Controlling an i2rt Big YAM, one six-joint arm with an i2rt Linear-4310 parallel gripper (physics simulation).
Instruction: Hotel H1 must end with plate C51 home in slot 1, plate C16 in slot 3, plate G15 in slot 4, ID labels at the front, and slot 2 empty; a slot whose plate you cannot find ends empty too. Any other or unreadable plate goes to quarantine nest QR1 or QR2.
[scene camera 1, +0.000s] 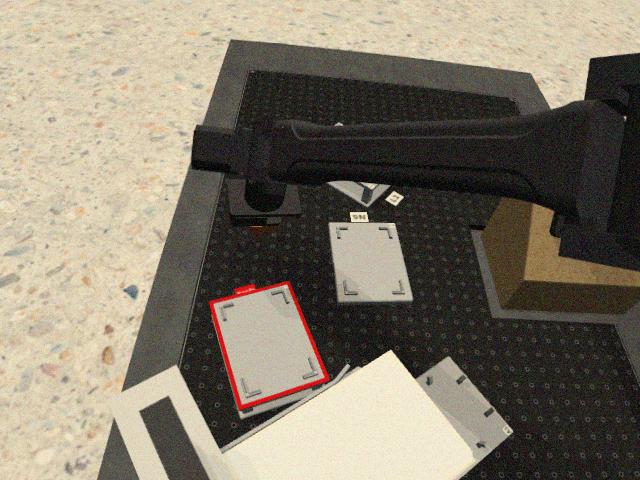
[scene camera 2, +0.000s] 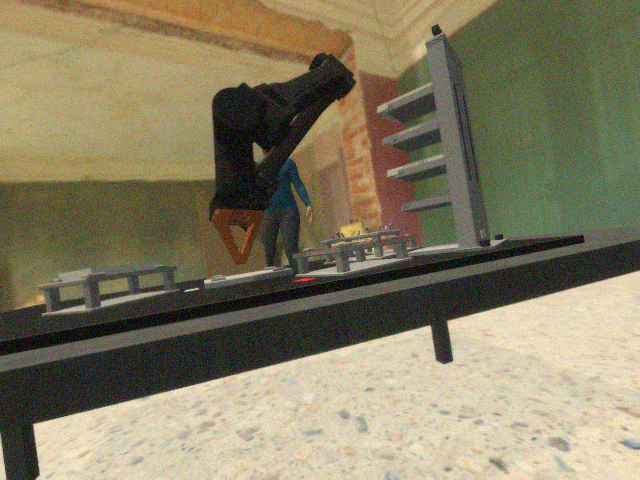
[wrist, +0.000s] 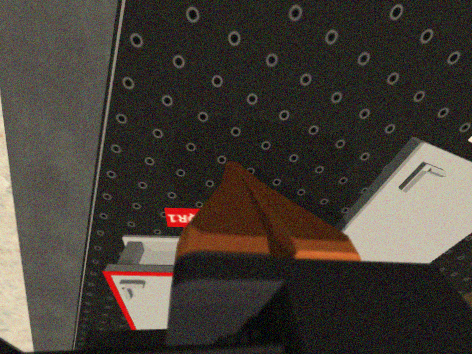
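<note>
My gripper is shut and empty; its orange fingertips meet above the dark board, beyond the red QR1 label. The red-edged QR1 nest stands on short posts. Hotel H1 shows in scene camera 2 as a grey tower with several shelves; shelf numbers and plate IDs are unreadable. In scene camera 1, its cream top surface fills the near area. Plates C51, C16 and G15 cannot be identified. QR2 cannot be made out.
The low N6 nest lies right of QR1. Another raised nest is partly behind my arm. A brown box stands at right. A grey nest shows beside the hotel. A person stands behind the arm.
</note>
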